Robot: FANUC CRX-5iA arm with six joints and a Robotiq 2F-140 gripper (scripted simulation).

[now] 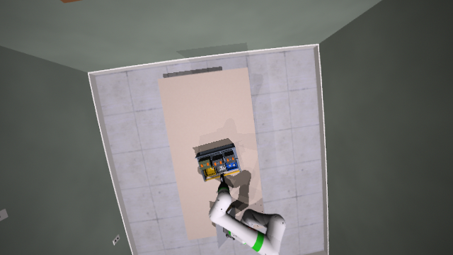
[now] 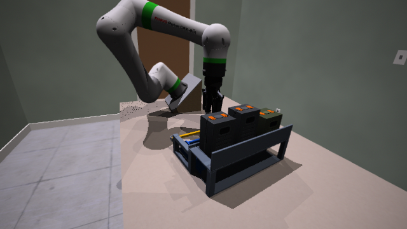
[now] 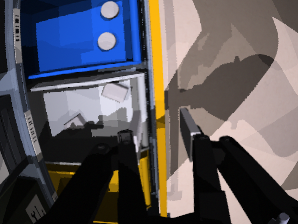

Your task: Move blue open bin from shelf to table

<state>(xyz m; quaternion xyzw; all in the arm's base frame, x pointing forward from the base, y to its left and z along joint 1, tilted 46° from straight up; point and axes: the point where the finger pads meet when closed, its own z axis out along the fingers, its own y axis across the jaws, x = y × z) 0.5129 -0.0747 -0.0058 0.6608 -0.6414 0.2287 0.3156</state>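
Now: the yellow rail 4 cm below my hand. From my hand the other things lie so: grey bin (10 cm ahead, 1 cm to the left, 6 cm below); yellow bin (10 cm ahead, 12 cm to the left, 6 cm below); blue open bin (11 cm ahead, 10 cm to the right, 6 cm below).
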